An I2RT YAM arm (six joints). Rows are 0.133 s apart.
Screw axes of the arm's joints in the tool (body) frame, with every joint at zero. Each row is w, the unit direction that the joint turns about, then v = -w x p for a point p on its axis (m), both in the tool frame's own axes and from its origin. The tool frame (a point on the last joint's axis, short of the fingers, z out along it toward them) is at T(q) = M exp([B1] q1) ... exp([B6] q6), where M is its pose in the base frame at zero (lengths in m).
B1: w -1 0 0 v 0.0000 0.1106 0.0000
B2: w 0 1 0 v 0.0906 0.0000 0.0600
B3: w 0 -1 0 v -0.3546 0.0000 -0.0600
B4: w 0 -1 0 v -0.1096 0.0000 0.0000
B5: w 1 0 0 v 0.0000 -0.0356 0.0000
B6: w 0 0 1 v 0.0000 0.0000 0.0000
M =
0 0 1 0.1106
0 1 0 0.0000
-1 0 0 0.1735
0 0 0 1
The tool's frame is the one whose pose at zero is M.
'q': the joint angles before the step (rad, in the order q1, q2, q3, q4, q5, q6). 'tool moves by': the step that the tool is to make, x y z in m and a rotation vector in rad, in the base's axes. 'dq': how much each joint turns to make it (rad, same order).
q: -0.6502 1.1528 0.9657 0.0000 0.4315 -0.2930
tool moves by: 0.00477 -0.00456 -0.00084 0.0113 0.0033 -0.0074
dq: -0.0023 0.0280 0.0185 -0.0036 0.0037 0.0086
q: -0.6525 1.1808 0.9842 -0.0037 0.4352 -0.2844
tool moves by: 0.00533 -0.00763 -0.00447 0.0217 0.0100 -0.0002
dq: -0.0114 0.0376 0.0161 -0.0035 -0.0133 0.0093
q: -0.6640 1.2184 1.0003 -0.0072 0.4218 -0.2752
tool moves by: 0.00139 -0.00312 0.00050 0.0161 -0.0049 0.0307
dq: -0.0105 0.0113 0.0134 -0.0107 -0.0437 0.0064
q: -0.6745 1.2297 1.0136 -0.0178 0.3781 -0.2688
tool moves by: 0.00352 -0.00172 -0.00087 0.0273 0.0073 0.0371
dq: -0.0019 0.0161 0.0181 -0.0273 -0.0419 0.0072
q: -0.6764 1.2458 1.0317 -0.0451 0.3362 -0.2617
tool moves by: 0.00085 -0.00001 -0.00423 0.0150 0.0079 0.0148
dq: -0.0001 0.0036 -0.0074 -0.0054 -0.0161 0.0027
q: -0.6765 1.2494 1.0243 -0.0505 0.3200 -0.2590
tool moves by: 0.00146 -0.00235 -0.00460 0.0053 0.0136 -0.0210
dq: -0.0008 0.0130 -0.0038 0.0024 0.0207 0.0015
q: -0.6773 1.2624 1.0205 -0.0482 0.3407 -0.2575
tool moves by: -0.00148 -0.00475 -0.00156 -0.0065 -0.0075 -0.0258
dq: -0.0143 0.0076 -0.0047 0.0212 0.0111 0.0031
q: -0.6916 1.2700 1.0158 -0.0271 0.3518 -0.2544
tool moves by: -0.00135 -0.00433 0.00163 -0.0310 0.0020 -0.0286
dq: -0.0115 0.0058 -0.0004 0.0321 0.0232 -0.0210
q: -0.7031 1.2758 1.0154 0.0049 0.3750 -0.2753
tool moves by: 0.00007 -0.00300 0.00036 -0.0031 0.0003 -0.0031
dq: -0.0079 0.0078 0.0056 0.0054 -0.0040 -0.0039
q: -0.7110 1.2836 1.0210 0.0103 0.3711 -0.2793
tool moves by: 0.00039 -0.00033 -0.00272 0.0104 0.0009 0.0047
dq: -0.0008 0.0029 -0.0047 -0.0021 -0.0071 0.0061
